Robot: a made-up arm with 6 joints. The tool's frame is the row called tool. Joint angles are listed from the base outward.
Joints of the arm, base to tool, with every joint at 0 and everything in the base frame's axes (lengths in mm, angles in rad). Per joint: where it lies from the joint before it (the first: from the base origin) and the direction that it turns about. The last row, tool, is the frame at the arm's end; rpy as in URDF.
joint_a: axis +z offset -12 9 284
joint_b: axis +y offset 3 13 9
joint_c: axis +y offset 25 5 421
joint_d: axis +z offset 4 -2 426
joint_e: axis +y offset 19 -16 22
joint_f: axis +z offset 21 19 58
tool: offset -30 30 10 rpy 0.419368 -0.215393 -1.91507
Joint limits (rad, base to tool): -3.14..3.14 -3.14..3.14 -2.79..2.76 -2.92..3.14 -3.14..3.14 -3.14..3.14
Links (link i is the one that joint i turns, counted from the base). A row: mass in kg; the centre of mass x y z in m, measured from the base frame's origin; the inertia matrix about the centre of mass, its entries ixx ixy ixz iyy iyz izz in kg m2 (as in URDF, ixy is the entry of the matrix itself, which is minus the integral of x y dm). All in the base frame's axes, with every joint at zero. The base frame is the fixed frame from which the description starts. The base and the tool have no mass.
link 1: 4.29; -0.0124 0.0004 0.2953; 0.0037 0 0 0.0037 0 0.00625
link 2: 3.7; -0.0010 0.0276 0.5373; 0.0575 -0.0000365 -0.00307 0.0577 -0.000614 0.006
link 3: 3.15; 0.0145 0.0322 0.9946; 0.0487 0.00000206 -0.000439 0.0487 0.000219 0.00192
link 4: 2.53; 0.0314 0.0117 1.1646; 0.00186 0 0 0.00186 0 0.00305
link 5: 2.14; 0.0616 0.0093 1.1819; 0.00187 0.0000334 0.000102 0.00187 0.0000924 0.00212
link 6: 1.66; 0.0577 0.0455 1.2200; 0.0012 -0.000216 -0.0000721 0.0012 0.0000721 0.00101
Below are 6 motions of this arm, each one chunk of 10 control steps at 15 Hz.
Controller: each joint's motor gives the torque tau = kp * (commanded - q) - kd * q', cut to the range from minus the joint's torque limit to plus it. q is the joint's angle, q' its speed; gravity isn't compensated. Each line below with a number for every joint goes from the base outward.
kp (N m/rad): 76 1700 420 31 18 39
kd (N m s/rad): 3.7 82 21 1.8 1.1 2.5
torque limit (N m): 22 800 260 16 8.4 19
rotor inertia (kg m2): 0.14 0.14 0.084 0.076 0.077 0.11
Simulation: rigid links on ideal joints. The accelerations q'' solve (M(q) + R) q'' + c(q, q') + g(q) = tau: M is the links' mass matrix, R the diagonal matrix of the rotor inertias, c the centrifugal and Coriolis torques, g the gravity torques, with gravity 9.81 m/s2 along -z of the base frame. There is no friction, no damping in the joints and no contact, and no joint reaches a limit. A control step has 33 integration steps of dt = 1/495 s. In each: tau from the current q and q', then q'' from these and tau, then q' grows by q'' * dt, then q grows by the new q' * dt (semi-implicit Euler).
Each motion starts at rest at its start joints. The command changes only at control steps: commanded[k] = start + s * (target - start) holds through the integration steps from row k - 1 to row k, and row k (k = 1, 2, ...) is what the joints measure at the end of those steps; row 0 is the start. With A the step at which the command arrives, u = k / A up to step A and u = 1 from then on. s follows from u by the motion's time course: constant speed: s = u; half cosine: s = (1 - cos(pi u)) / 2; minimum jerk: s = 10 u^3 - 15 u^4 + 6 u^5; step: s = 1 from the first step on.
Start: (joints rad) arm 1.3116 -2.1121 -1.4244 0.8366 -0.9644 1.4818
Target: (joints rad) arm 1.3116 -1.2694 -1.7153 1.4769 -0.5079 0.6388
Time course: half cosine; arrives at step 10
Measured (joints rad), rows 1 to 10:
1: 1.3117 -2.1123 -1.4149 0.8450 -0.9438 1.4729
2: 1.3108 -2.0710 -1.4353 0.8758 -0.8915 1.4359
3: 1.3089 -1.9887 -1.4700 0.9347 -0.8379 1.3603
4: 1.3075 -1.8766 -1.5043 1.0182 -0.7852 1.2523
5: 1.3077 -1.7470 -1.5379 1.1162 -0.7249 1.1246
6: 1.3096 -1.6140 -1.5742 1.2169 -0.6578 0.9910
7: 1.3125 -1.4918 -1.6144 1.3104 -0.5937 0.8644
8: 1.3155 -1.3929 -1.6546 1.3891 -0.5422 0.7568
9: 1.3178 -1.3264 -1.6879 1.4466 -0.5083 0.6786
10: 1.3185 -1.2980 -1.7074 1.4769 -0.4932 0.6377

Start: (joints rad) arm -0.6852 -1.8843 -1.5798 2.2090 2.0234 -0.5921
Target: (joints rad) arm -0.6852 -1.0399 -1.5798 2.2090 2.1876 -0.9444
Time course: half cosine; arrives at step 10
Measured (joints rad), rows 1 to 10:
1: -0.6859 -1.8864 -1.5670 2.2058 2.0134 -0.5940
2: -0.6893 -1.8461 -1.5725 2.2043 1.9893 -0.6055
3: -0.6954 -1.7636 -1.5794 2.2104 1.9768 -0.6348
4: -0.7009 -1.6518 -1.5769 2.2135 1.9887 -0.6797
5: -0.7032 -1.5231 -1.5703 2.2090 2.0213 -0.7340
6: -0.7015 -1.3906 -1.5666 2.2028 2.0640 -0.7912
7: -0.6967 -1.2681 -1.5687 2.2009 2.1062 -0.8454
8: -0.6896 -1.1677 -1.5751 2.2041 2.1400 -0.8912
9: -0.6817 -1.0991 -1.5827 2.2095 2.1619 -0.9242
10: -0.6740 -1.0689 -1.5887 2.2139 2.1714 -0.9413

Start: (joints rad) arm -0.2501 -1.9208 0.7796 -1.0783 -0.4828 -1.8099
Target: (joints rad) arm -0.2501 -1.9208 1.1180 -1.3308 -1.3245 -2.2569
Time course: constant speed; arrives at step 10
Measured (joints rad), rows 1 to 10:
1: -0.2494 -1.9396 0.7811 -1.0965 -0.5137 -1.8310
2: -0.2476 -1.9630 0.7653 -1.1430 -0.5998 -1.8764
3: -0.2450 -1.9799 0.7612 -1.1934 -0.7213 -1.9298
4: -0.2428 -1.9857 0.7816 -1.2250 -0.8406 -1.9800
5: -0.2416 -1.9814 0.8242 -1.2387 -0.9370 -2.0253
6: -0.2414 -1.9722 0.8785 -1.2478 -1.0126 -2.0677
7: -0.2418 -1.9638 0.9324 -1.2611 -1.0805 -2.1097
8: -0.2426 -1.9595 0.9778 -1.2803 -1.1533 -2.1528
9: -0.2436 -1.9597 1.0132 -1.3031 -1.2364 -2.1973
10: -0.2449 -1.9623 1.0422 -1.3267 -1.3279 -2.2427

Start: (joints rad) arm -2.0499 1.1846 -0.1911 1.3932 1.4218 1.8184
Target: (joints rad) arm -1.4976 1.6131 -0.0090 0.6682 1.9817 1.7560
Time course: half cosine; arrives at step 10
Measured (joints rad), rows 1 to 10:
1: -2.0487 1.2027 -0.1799 1.3858 1.4378 1.8178
2: -2.0443 1.2417 -0.1442 1.3379 1.4741 1.8165
3: -2.0350 1.2961 -0.1018 1.2458 1.5226 1.8131
4: -2.0189 1.3605 -0.0602 1.1300 1.5825 1.8069
5: -1.9935 1.4302 -0.0212 1.0086 1.6530 1.7985
6: -1.9567 1.5004 0.0155 0.8913 1.7293 1.7890
7: -1.9068 1.5658 0.0496 0.7856 1.8024 1.7797
8: -1.8426 1.6206 0.0789 0.6997 1.8627 1.7717
9: -1.7648 1.6591 0.1002 0.6419 1.9026 1.7657
10: -1.6762 1.6770 0.1103 0.6182 1.9184 1.7622

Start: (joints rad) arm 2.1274 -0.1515 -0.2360 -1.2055 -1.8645 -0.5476
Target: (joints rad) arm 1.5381 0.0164 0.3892 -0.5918 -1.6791 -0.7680
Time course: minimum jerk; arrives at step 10
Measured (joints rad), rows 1 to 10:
1: 2.1250 -0.1528 -0.2453 -1.2016 -1.8914 -0.5461
2: 2.1143 -0.1582 -0.2476 -1.1795 -1.9319 -0.5501
3: 2.0844 -0.1581 -0.2223 -1.1246 -1.9470 -0.5671
4: 2.0149 -0.1443 -0.1535 -1.0360 -1.9281 -0.5976
5: 1.8789 -0.1143 -0.0404 -0.9290 -1.8874 -0.6372
6: 1.7186 -0.0696 0.1041 -0.8301 -1.8429 -0.6781
7: 1.6426 -0.0168 0.2595 -0.7390 -1.7917 -0.7140
8: 1.5985 0.0307 0.3942 -0.6550 -1.7334 -0.7410
9: 1.5582 0.0615 0.4822 -0.6011 -1.6836 -0.7563
10: 1.5218 0.0704 0.5126 -0.5816 -1.6553 -0.7613

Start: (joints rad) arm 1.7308 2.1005 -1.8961 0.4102 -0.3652 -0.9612
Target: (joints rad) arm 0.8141 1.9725 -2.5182 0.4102 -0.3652 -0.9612
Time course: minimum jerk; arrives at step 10
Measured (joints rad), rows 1 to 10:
1: 1.7303 2.1183 -1.8968 0.4107 -0.3607 -0.9604
2: 1.7255 2.1260 -1.8920 0.4113 -0.3306 -0.9606
3: 1.7064 2.1200 -1.9202 0.4133 -0.2794 -0.9628
4: 1.6562 2.1010 -2.0015 0.4188 -0.2362 -0.9645
5: 1.5491 2.0710 -2.1280 0.4257 -0.2312 -0.9641
6: 1.3505 2.0391 -2.2719 0.4263 -0.2737 -0.9619
7: 1.0530 2.0147 -2.3967 0.4106 -0.3435 -0.9598
8: 0.7309 1.9991 -2.4839 0.3839 -0.4042 -0.9592
9: 0.4886 1.9899 -2.5401 0.3691 -0.4348 -0.9590
10: 0.3700 1.9862 -2.5709 0.3740 -0.4421 -0.9579

